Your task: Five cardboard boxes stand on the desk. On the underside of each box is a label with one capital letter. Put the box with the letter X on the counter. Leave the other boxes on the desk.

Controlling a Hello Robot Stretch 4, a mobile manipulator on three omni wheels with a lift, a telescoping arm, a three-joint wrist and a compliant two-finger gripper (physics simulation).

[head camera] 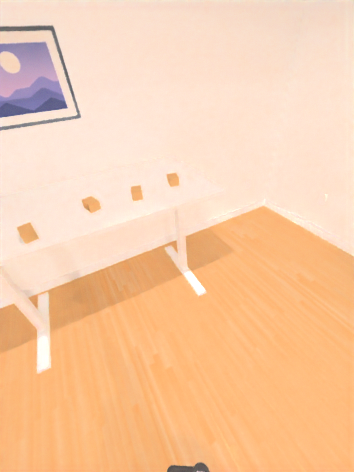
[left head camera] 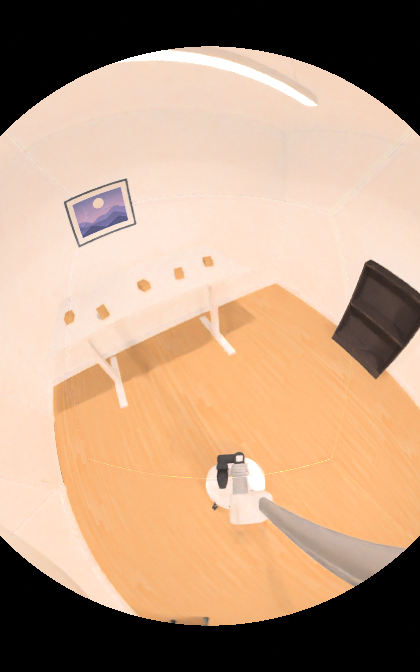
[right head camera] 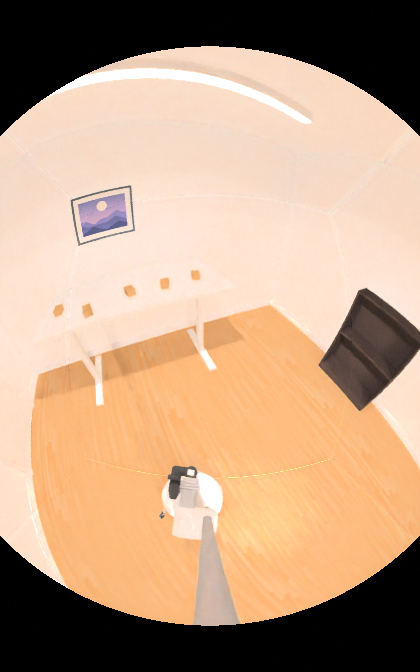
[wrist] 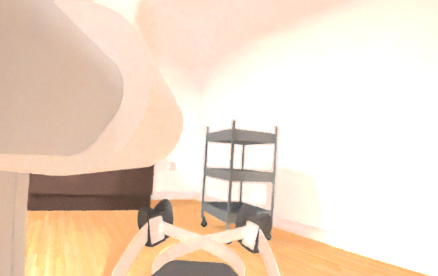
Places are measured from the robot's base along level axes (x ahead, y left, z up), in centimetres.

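Pixels of known places: gripper, fingertip midpoint: point(wrist: 205, 217).
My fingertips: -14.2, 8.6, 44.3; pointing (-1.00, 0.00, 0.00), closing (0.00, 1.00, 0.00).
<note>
For each thing: its top centre in the pictures, then the offset to it from my fingertips, as dx, dy, dz. "spot": a spot on its surface instead. Level surfaces: height alone.
- white desk at its surface level: dz +48.0
- second box at its top centre: point(head camera: 25, 228) +102.8, +70.6, +53.0
- third box at its top centre: point(head camera: 89, 200) +128.1, +48.7, +53.0
- fourth box at its top centre: point(head camera: 136, 189) +139.6, +25.1, +53.0
- last box at its top centre: point(head camera: 172, 175) +156.3, +4.7, +53.0
- grey three-tier cart at a spot on its surface: point(wrist: 255, 136) spot: -145.1, +27.1, +22.3
Several small brown cardboard boxes stand in a spaced row on the white desk point(head camera: 60, 225) point(left head camera: 125, 302) point(right head camera: 107, 305). From left to right in the left and right head views they are a first box point(left head camera: 69, 317) point(right head camera: 58, 310), a second box point(head camera: 28, 233) point(left head camera: 102, 311) point(right head camera: 87, 310), a third box point(head camera: 91, 204) point(left head camera: 144, 285) point(right head camera: 130, 290), a fourth box point(head camera: 136, 193) point(left head camera: 179, 273) point(right head camera: 165, 283) and a last box point(head camera: 173, 179) point(left head camera: 208, 261) point(right head camera: 195, 275). Their undersides and letters are hidden. My gripper point(wrist: 205, 217) is open and empty, far from the desk. The counter's dark brown front point(wrist: 90, 192) shows partly behind my arm.
A dark bookshelf point(left head camera: 377, 322) point(right head camera: 367, 355) stands against the right wall. A grey three-tier cart point(wrist: 255, 136) stands beyond the gripper in the wrist view. The desk's white legs point(head camera: 181, 240) and feet reach onto the wooden floor. A picture point(head camera: 35, 80) hangs above the desk.
</note>
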